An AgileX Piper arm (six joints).
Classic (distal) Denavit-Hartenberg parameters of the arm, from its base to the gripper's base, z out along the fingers. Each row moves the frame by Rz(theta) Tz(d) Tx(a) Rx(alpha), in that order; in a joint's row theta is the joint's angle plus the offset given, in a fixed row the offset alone. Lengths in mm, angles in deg.
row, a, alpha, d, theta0
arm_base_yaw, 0, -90, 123, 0
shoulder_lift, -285.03, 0, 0, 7.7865
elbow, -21.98, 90, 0, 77.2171
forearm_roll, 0, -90, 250.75, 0
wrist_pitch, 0, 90, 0, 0
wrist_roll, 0, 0, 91, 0
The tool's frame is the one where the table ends.
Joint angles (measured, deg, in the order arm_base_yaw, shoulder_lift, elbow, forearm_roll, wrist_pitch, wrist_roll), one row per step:
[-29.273, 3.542, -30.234, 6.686, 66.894, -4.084]
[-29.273, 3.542, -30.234, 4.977, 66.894, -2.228]
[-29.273, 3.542, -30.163, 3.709, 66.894, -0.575]
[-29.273, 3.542, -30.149, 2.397, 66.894, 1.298]
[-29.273, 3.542, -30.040, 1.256, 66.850, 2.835]
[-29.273, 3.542, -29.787, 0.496, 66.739, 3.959]
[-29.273, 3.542, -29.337, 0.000, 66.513, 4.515]
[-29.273, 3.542, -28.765, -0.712, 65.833, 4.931]
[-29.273, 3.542, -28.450, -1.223, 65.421, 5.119]
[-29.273, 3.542, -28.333, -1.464, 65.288, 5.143]
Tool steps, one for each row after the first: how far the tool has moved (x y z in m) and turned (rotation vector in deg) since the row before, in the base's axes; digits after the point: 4 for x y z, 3 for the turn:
[-0.0011, -0.0022, -0.0002, 0.135, 0.123, -1.960]
[-0.0007, -0.0017, -0.0005, 0.325, 0.031, -1.615]
[-0.0009, -0.0017, -0.0002, 0.410, -0.108, -1.767]
[-0.0006, -0.0016, -0.0005, 0.300, -0.042, -1.486]
[-0.0001, -0.0012, -0.0011, 0.311, 0.007, -1.048]
[0.0005, -0.0011, -0.0019, 0.135, 0.184, -0.580]
[0.0009, -0.0017, -0.0019, -0.296, 0.039, -0.600]
[0.0004, -0.0011, -0.0010, -0.304, 0.056, -0.359]
[0.0001, -0.0005, -0.0004, -0.175, 0.079, -0.131]

